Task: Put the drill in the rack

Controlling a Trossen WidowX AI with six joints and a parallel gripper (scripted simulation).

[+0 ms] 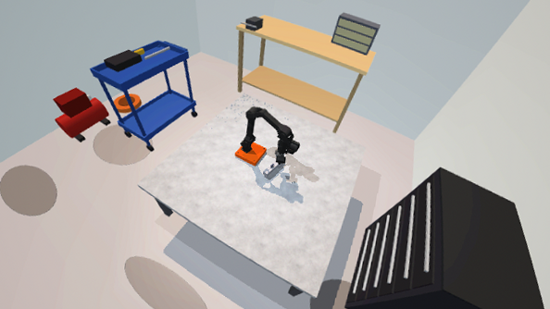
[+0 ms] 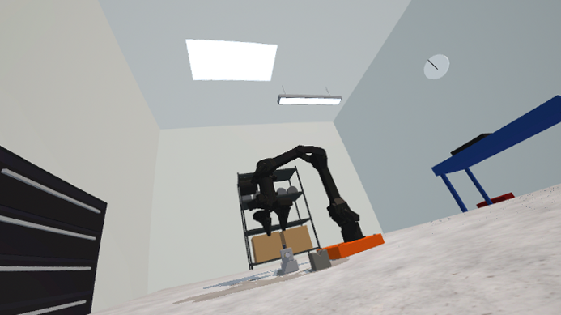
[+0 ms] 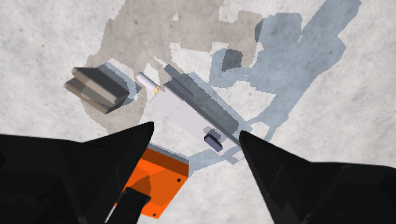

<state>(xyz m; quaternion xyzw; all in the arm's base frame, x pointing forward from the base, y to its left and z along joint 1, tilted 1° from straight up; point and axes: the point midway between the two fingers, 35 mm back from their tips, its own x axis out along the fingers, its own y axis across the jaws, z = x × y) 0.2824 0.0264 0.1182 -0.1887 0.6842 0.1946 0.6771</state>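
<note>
My gripper tip is now 20 mm past the drill, 30 mm to the right of it and 70 mm above it. The rest, counted from my gripper tip: dark key: 20 mm behind, 50 mm to the right, 70 mm below; then rack: 80 mm behind, 150 mm to the left, 100 mm below.
</note>
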